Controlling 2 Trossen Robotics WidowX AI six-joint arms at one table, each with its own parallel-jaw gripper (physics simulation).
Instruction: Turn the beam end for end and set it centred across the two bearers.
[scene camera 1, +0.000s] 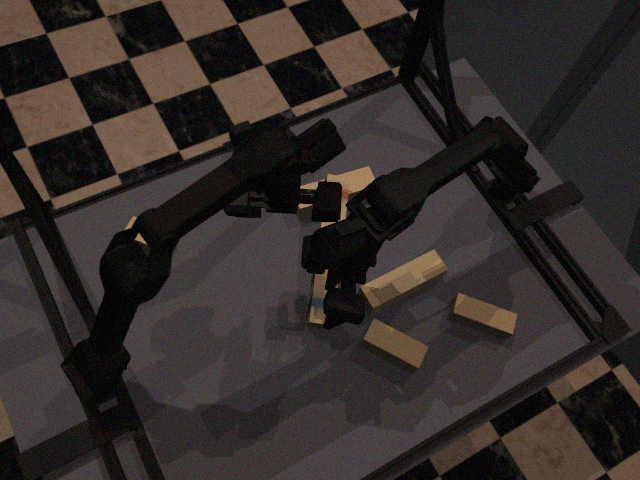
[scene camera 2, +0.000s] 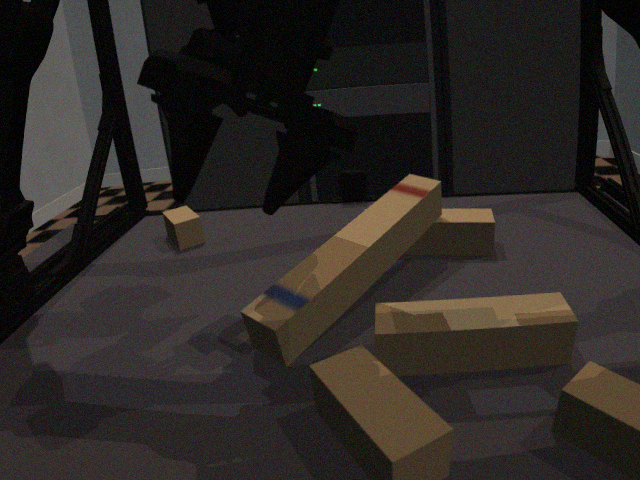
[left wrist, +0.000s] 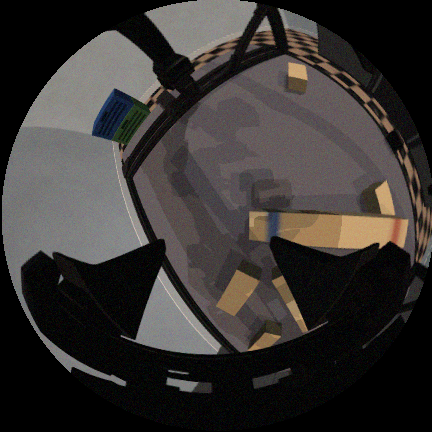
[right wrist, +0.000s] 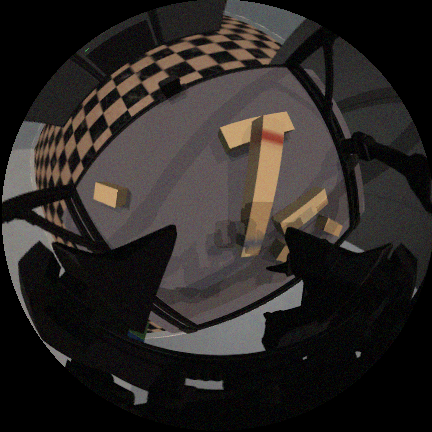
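Seen in the pictures: left gripper, fingertip midpoint: (scene camera 2: 226, 208) (left wrist: 218, 243) (right wrist: 266, 291); right gripper, fingertip midpoint: (scene camera 1: 286, 216) (right wrist: 232, 231); left arm's base, link origin: (scene camera 1: 502, 190) (right wrist: 343, 146); right arm's base, link origin: (scene camera 1: 99, 385) (scene camera 2: 13, 298) (left wrist: 191, 91).
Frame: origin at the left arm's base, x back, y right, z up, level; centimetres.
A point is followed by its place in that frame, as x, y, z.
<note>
The beam (scene camera 1: 318, 284) @(-48.7, -2.4, 4.6) (scene camera 2: 356, 253) @(-43.1, 0.0, 5.1) (left wrist: 315, 229) @(-46.0, -0.9, 4.9) (right wrist: 265, 175) @(-41.3, 6.5, 6.4) is long and pale, with a red band and a blue band near its ends. Its red end lies over the far bearer (scene camera 1: 364, 178) @(-27.7, 14.8, 2.8) (scene camera 2: 465, 237) @(-29.6, 12.7, 0.6) (left wrist: 386, 200) @(-39.9, 16.9, 2.8) (right wrist: 237, 134) @(-40.5, 16.2, 2.8); its blue end slopes down to the table. The other bearer (scene camera 1: 403, 281) @(-32.8, -9.0, 2.8) (scene camera 2: 475, 346) @(-32.5, -10.9, 0.9) (left wrist: 291, 300) @(-34.8, -9.6, 2.8) (right wrist: 306, 210) @(-32.3, -8.0, 2.8) lies apart beside the beam. My left gripper (scene camera 1: 328, 289) (scene camera 2: 224, 204) @(-52.3, -9.7, 14.3) (left wrist: 218, 243) @(-52.3, -9.7, 14.3) is open and empty above the table near the blue end. My right gripper (scene camera 1: 284, 204) @(-51.7, 6.8, 19.4) (right wrist: 232, 231) @(-51.7, 6.8, 19.4) is open and empty, higher up, left of the far bearer in scene camera 1.
Two shorter blocks, one (scene camera 1: 395, 343) @(-41.1, -18.9, 3.1) (scene camera 2: 382, 403) @(-40.4, -19.7, 3.1) (left wrist: 237, 292) @(-41.4, -18.0, 3.1) near the blue end and another (scene camera 1: 483, 312) @(-22.0, -21.6, 2.5) (scene camera 2: 604, 405) @(-24.8, -20.8, 2.5) (right wrist: 332, 226) @(-22.3, -20.9, 2.5) farther right. A small block (scene camera 2: 186, 227) @(-70.9, 19.8, 1.4) (left wrist: 297, 78) @(-70.6, 20.0, 2.2) (right wrist: 106, 195) @(-72.7, 22.3, 2.5) stands alone; my right arm partly hides it in scene camera 1. Dark frame posts (scene camera 1: 416, 51) @(-3.8, 34.6, 10.3) edge the table.
</note>
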